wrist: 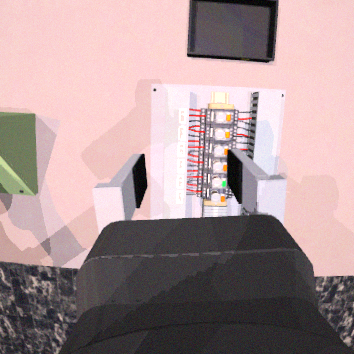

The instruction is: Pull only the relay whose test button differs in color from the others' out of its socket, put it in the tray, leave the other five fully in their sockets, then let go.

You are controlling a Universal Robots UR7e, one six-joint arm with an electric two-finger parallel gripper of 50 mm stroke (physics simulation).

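Frame: origin at the arm's base, x right, y back, z down, level; metres.
Where they show: gripper, fingertip midpoint: [186,167].
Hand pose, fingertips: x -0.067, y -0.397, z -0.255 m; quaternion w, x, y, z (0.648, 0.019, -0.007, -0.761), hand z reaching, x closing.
Note:
After its pixels a point has its place.
Six relays stand in a column in their sockets on a white panel [167,115] {x -0.088, y -0.374, z 0.068 m}. The relay with the green test button [220,182] {x 0.024, y -0.485, z 0.063 m} is second from the near end of the column. The other relays, such as the far one [222,117] {x -0.095, y -0.471, z 0.063 m}, have orange buttons. The black tray [232,58] {x -0.208, y -0.484, z 0.117 m} lies beyond the panel's far edge, and its visible floor holds no relay. My gripper [186,167] {x -0.067, y -0.397, z -0.255 m} is open with nothing between its fingers. It hangs above the panel, with its right finger beside the relay column and overlapping its right edge in the view.
A green box-like object [20,145] {x -0.006, y -0.099, z 0.072 m} stands at the left. Red and black wires run along both sides of the relays. A slotted wire duct [254,115] {x -0.106, y -0.535, z 0.088 m} runs along the right of the panel. White labels [182,135] {x -0.055, y -0.405, z 0.068 m} stand in a column on the left.

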